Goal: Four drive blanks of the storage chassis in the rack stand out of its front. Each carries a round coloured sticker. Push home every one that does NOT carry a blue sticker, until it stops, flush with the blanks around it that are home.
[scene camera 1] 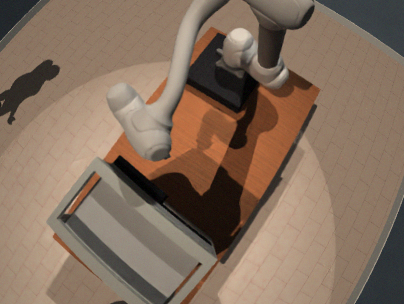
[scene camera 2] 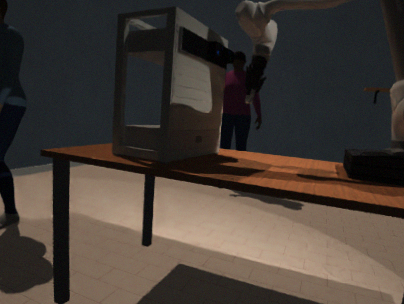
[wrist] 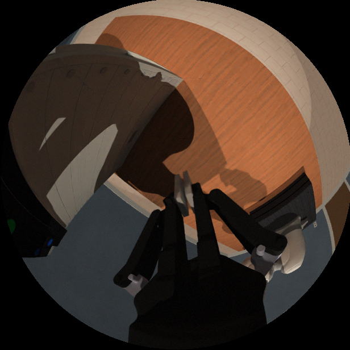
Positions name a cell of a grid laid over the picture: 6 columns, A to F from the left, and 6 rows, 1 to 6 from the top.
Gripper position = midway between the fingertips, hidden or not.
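Note:
Grey rack (scene camera 1: B5), visible. My gripper (wrist: D4), visible.

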